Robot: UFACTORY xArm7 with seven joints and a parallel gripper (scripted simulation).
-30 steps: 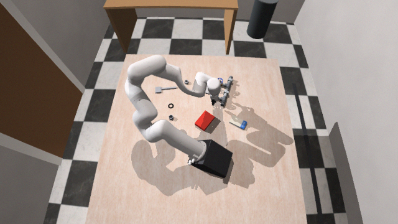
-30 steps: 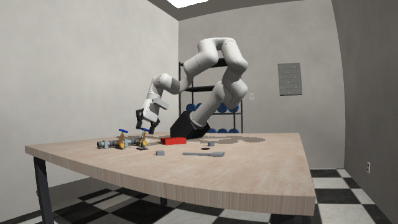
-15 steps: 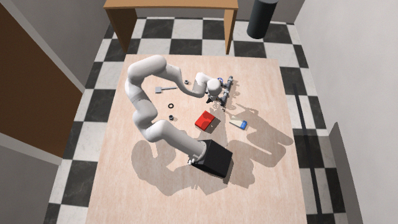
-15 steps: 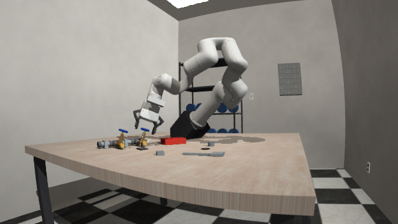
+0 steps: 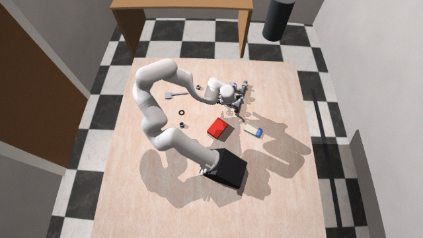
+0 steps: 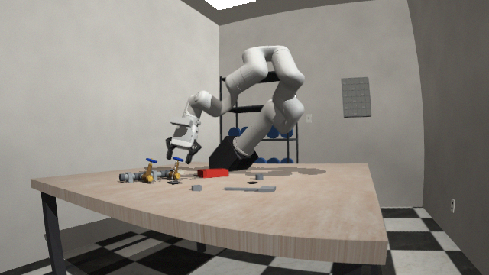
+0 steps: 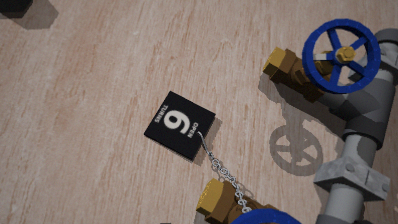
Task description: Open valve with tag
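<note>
My hand is 7 cm short of the black tag, 6 cm to the right of it and 8 cm above it. From my hand the other things lie so: red block 17 cm behind, 2 cm to the left, 7 cm below; then white box 12 cm behind, 20 cm to the right, 8 cm below; then grey flat tool 39 cm to the left, 8 cm below.
</note>
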